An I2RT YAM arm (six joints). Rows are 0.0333 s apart.
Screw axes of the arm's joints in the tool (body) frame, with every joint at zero. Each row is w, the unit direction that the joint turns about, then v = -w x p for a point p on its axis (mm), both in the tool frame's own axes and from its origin. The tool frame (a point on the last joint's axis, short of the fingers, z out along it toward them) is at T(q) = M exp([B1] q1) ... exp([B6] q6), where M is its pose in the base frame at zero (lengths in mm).
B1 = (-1, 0, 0, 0.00, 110.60, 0.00)
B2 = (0, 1, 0, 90.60, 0.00, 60.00)
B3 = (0, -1, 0, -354.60, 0.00, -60.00)
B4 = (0, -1, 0, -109.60, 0.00, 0.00)
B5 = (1, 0, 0, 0.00, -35.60, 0.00)
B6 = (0, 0, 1, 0.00, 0.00, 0.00)
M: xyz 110.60 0.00 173.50 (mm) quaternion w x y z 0.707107 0 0.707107 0
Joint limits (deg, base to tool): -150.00..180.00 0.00..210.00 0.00..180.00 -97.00..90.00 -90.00..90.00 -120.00..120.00
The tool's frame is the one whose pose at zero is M.
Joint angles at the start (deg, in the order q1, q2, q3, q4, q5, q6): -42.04, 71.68, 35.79, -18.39, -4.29, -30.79
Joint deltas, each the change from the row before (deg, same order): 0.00, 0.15, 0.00, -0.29, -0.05, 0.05; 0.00, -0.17, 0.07, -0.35, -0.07, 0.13; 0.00, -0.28, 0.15, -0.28, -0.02, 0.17; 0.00, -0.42, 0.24, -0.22, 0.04, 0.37; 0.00, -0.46, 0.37, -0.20, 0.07, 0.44; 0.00, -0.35, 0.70, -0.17, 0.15, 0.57; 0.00, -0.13, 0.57, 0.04, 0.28, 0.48; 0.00, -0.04, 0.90, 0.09, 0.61, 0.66; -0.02, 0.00, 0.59, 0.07, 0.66, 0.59; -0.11, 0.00, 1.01, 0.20, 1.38, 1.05
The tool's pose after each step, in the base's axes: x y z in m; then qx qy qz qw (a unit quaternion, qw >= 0). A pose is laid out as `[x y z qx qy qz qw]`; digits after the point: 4 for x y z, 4 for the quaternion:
[0.1758 -0.1549 0.1793 0.0823 0.9488 -0.1506 0.2652]
[0.1755 -0.1545 0.1799 0.0833 0.9490 -0.1493 0.2650]
[0.1753 -0.1543 0.1814 0.0846 0.9485 -0.1495 0.2663]
[0.1752 -0.1543 0.1840 0.0875 0.9470 -0.1511 0.2695]
[0.1753 -0.1545 0.1874 0.0909 0.9450 -0.1537 0.2739]
[0.1763 -0.1555 0.1923 0.0955 0.9422 -0.1576 0.2799]
[0.1774 -0.1567 0.1958 0.0998 0.9397 -0.1619 0.2841]
[0.1791 -0.1587 0.2009 0.1063 0.9362 -0.1694 0.2891]
[0.1800 -0.1603 0.2042 0.1128 0.9336 -0.1755 0.2914]
[0.1814 -0.1633 0.2099 0.1258 0.9284 -0.1882 0.2946]

